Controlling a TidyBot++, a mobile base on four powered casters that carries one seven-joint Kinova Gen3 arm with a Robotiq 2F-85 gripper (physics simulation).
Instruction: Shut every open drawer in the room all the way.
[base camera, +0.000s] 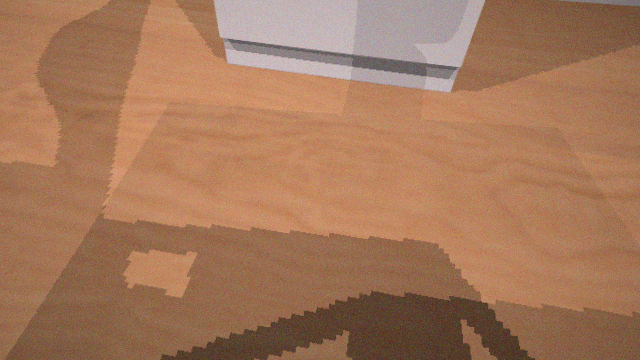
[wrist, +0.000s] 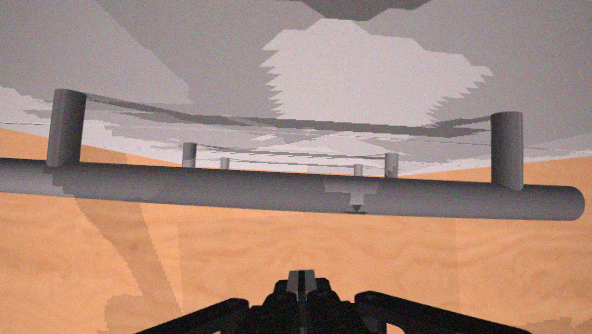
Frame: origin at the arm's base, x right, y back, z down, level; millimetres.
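Seen in the pictures: gripper, fingertip midpoint: (wrist: 302, 287).
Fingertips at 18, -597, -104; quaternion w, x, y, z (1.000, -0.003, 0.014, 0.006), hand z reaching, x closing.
A point is followed by its place in that frame, as x, y, z.
A white cabinet (base camera: 290, 22) {-62, -693, 296} shows its lower part at the top of the base camera view. In the wrist view its front (wrist: 150, 55) {-15, -687, -200} is seen steeply from above, with a grey bar handle (wrist: 250, 194) {3, -652, -173} near the camera on two posts. Posts of two further handles (wrist: 189, 156) {-62, -682, -41} (wrist: 225, 163) {-61, -685, 81} show lower down, beyond that bar. No drawer front visibly stands out from the others in the wrist view, though the steep angle makes small gaps hard to tell. My gripper (wrist: 302, 287) {18, -597, -104} is shut and empty, on the outer side of the near handle, apart from it in the image.
The wooden floor (base camera: 310, 170) {-9, -452, 396} (wrist: 310, 240) {46, -530, 396} lies in front of the cabinet, with shadows across it. A dark recessed strip (base camera: 390, 66) {114, -690, 359} runs along the cabinet's base. A grey edge (base camera: 610, 2) {741, -1166, 392} shows at the top right of the base camera view.
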